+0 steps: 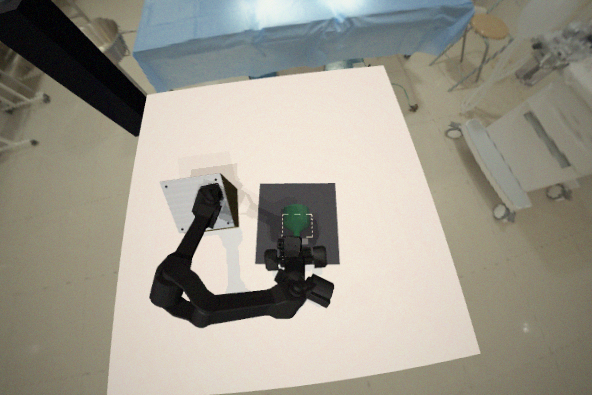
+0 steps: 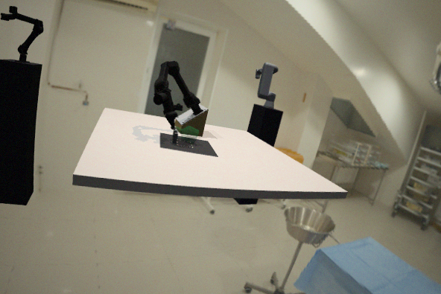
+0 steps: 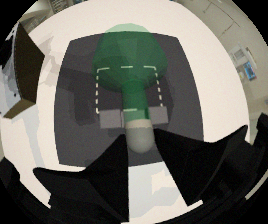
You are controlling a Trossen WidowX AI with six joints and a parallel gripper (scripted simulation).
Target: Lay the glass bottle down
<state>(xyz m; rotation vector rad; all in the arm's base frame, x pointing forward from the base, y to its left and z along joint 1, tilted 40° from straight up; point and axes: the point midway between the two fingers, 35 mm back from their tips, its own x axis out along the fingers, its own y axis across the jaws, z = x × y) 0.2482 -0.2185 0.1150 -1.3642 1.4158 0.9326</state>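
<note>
Now: gripper tip 10 mm short of the green glass bottle, 50 mm to the right of it and 10 mm above it. From my gripper tip the other things lie so: dark mat (20 mm ahead, 100 mm to the left, 80 mm below).
</note>
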